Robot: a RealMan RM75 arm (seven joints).
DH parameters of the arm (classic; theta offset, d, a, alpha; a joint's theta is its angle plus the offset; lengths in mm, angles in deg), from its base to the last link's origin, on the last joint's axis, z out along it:
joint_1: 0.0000 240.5 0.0 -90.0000
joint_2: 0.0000 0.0 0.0 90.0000
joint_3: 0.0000 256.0 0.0 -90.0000
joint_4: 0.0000 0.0 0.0 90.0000
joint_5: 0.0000 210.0 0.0 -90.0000
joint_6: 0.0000 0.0 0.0 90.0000
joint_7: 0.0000 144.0 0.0 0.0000
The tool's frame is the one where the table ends.
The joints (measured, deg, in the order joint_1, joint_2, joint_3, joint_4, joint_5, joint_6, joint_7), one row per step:
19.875, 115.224, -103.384, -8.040, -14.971, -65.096, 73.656
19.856, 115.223, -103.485, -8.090, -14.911, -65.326, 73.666
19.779, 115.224, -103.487, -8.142, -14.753, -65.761, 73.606
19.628, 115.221, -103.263, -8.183, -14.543, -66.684, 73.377
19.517, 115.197, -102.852, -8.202, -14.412, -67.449, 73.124
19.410, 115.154, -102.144, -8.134, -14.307, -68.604, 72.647
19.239, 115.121, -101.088, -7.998, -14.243, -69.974, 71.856
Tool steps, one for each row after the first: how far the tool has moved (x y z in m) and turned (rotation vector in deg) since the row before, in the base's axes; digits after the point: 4 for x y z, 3 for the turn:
-0.0007, -0.0001, 0.0000, 0.012, 0.149, 0.222
-0.0008, -0.0002, 0.0006, 0.222, 0.281, 0.283
-0.0014, -0.0004, 0.0016, 0.576, 0.494, 0.565
-0.0009, 0.0000, 0.0020, 0.660, 0.375, 0.425
-0.0012, 0.0001, 0.0030, 1.007, 0.420, 0.669
-0.0009, -0.0002, 0.0039, 1.388, 0.324, 0.741

